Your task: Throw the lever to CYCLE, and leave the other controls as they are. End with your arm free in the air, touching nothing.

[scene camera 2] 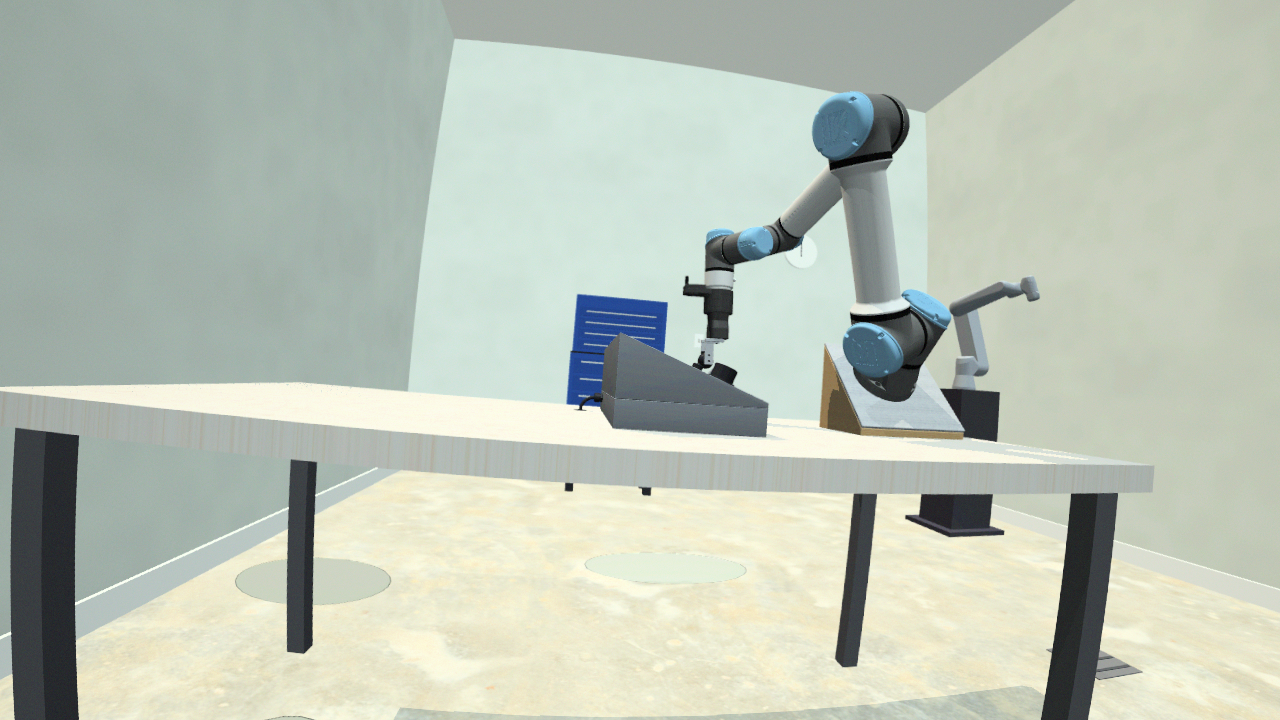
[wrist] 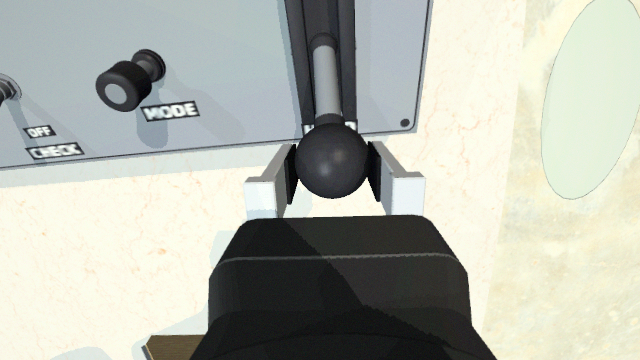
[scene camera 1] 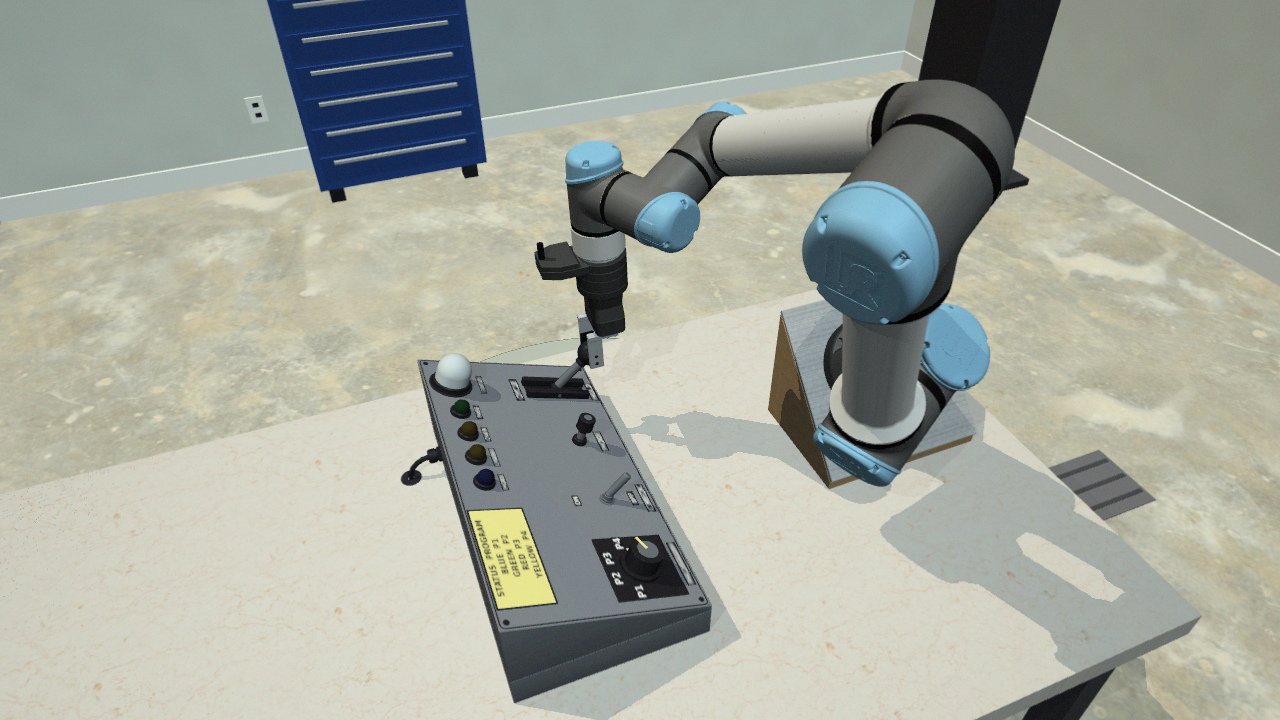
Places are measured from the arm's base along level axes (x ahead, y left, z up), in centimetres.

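Pixels of known places: gripper, fingertip midpoint: (scene camera 2: pixel 706 364) (wrist: pixel 332 161) (scene camera 1: pixel 592 357); arm's base, link origin: (scene camera 2: pixel 882 378).
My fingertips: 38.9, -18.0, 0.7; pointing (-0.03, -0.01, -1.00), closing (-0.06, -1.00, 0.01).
For each thing: its middle in the pictures, then the offset to it from my fingertips, as dx, dy, dz. "*": a spot on its surface instead.
- grey control panel, body centre: (scene camera 1: pixel 552 483) (scene camera 2: pixel 669 382) +12.8, +17.8, -5.3
- MODE knob, body centre: (wrist: pixel 124 86) (scene camera 1: pixel 586 422) +5.5, +11.9, -1.5
- CHECK toggle, body centre: (scene camera 1: pixel 617 485) +5.4, +23.9, -2.8
- rotary dial, body centre: (scene camera 1: pixel 643 557) (scene camera 2: pixel 723 375) +6.6, +35.9, -3.2
- white dome, surface spot: (scene camera 1: pixel 453 371) * +21.4, +0.6, +4.8
- cable, surface spot: (scene camera 1: pixel 419 464) * +29.2, +1.4, -10.7
The lever has a grey shaft and a black ball knob (wrist: pixel 332 161) (scene camera 1: pixel 583 355). Its shaft (wrist: pixel 326 80) (scene camera 1: pixel 568 372) rises from a black slot and leans toward the panel edge nearest the robot's base. My gripper (wrist: pixel 332 161) (scene camera 1: pixel 589 350) (scene camera 2: pixel 708 358) is shut on the ball knob, with one dark pad on each side. A label at that end of the slot is mostly hidden behind the knob. The word CYCLE cannot be read in these views. The grey control panel (scene camera 1: pixel 537 465) (scene camera 2: pixel 680 394) (wrist: pixel 225 75) slopes on the table.
Near the lever is the MODE knob (scene camera 1: pixel 584 425) (wrist: pixel 125 86). Farther along are the CHECK toggle (scene camera 1: pixel 615 487) and the rotary dial (scene camera 1: pixel 642 555). A white dome (scene camera 1: pixel 453 371) and several coloured lamps line the far side. A cable (scene camera 1: pixel 420 465) leaves the panel's side.
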